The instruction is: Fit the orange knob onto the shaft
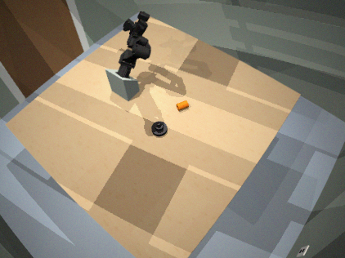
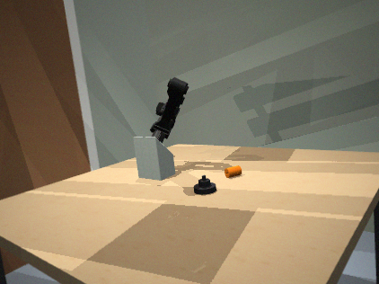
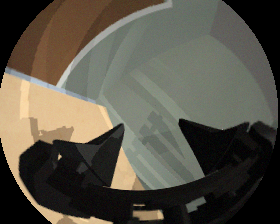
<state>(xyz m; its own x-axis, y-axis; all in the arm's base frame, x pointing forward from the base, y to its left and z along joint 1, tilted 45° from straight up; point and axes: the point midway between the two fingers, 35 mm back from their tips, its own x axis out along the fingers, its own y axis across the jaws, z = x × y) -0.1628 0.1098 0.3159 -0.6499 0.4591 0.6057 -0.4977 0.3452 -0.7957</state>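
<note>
Now: the orange knob 520 mm ahead of my gripper tip, 170 mm to the right of it and 250 mm below it. From my gripper tip the other things lie so: dark round pedestal 540 mm ahead, 360 mm to the right, 240 mm below.
</note>
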